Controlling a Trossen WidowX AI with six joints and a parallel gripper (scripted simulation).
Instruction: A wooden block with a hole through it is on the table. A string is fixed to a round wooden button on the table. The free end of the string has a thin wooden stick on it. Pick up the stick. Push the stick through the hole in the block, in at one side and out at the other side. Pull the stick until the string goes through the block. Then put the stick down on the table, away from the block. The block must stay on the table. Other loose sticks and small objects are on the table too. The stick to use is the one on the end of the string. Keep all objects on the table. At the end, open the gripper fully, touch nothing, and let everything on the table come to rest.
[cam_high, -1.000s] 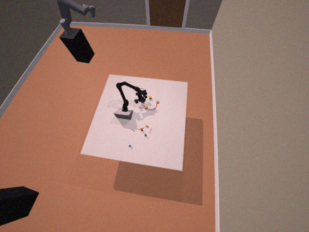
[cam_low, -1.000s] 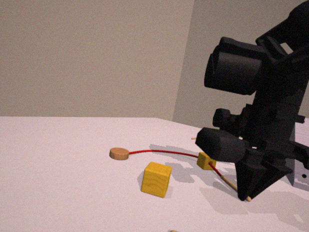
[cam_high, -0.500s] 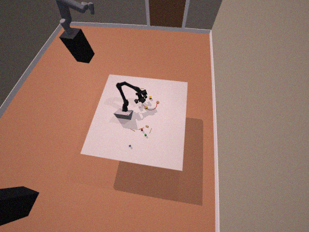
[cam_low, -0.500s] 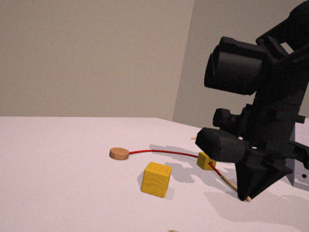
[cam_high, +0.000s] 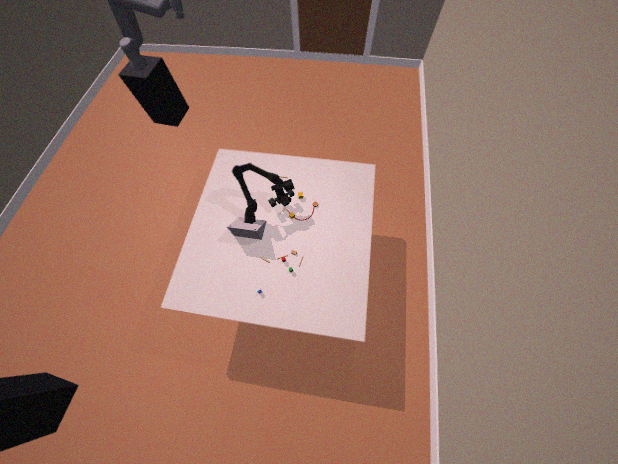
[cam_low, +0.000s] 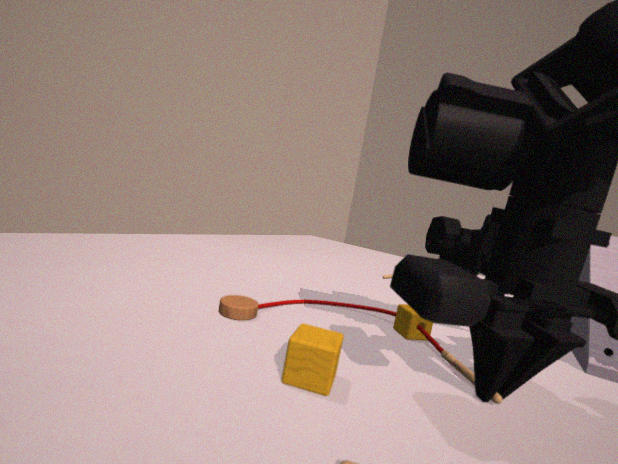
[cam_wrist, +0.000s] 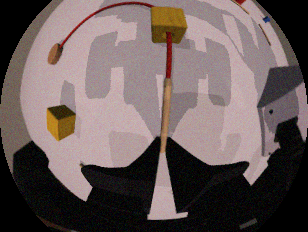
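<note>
Right now my gripper tip is 3 cm to the left of the thin wooden stick, 3 cm short of it and 1 cm below it. Also, from my gripper tip: short wooden piece: 35 cm to the right, 18 cm ahead, 1 cm above; then yellow block: 11 cm ahead, 9 cm to the left, 2 cm above; then round wooden button: 23 cm ahead, 5 cm to the left, 1 cm above.
</note>
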